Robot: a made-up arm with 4 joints. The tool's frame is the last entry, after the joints.
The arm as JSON. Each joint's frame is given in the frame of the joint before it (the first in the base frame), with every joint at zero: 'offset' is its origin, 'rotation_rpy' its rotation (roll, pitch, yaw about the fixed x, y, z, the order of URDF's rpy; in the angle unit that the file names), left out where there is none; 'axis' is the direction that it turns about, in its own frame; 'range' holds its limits. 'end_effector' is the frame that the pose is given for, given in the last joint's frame.
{
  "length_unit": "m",
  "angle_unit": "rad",
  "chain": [
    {
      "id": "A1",
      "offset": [
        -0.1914,
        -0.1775,
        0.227
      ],
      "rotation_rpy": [
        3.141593,
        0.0,
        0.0
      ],
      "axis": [
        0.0,
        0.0,
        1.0
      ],
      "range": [
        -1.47,
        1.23
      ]
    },
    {
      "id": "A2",
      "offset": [
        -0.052,
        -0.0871,
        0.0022
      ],
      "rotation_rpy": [
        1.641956,
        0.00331,
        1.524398
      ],
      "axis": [
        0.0,
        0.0,
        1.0
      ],
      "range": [
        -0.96,
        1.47
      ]
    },
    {
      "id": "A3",
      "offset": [
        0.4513,
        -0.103,
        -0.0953
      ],
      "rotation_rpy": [
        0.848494,
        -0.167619,
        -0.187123
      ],
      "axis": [
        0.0,
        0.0,
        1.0
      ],
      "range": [
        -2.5,
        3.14
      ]
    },
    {
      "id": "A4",
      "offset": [
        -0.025,
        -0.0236,
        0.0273
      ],
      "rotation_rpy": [
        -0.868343,
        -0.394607,
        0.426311
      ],
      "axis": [
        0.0,
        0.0,
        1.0
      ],
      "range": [
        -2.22,
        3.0
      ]
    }
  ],
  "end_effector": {
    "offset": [
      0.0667,
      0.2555,
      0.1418
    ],
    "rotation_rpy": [
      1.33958,
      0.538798,
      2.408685
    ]
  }
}
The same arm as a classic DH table. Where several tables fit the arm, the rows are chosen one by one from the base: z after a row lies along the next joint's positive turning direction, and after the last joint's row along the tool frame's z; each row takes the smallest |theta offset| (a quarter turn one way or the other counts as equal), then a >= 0, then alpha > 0; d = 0 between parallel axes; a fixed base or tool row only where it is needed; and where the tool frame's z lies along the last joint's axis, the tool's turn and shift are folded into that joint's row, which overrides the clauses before.
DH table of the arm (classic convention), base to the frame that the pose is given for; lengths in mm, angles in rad. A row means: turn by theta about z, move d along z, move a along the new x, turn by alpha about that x. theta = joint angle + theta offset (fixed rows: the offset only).
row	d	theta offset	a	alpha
base (fixed)	0	0.7477	-261	3.1416
A1	-228.2	-0.8697	89.4	-1.642
A2	-100.1	-0.3364	-460.2	-0.8608
A3	-38.5	0.9627	34.4	0.9317
A4	91.5	-1.1122	92.4	1.3728
tool (fixed)	252.3	-0.5508	0	0
Joint limits (rad, base to tool): -1.47..1.23 -0.96..1.47 -2.5..3.14 -2.22..3

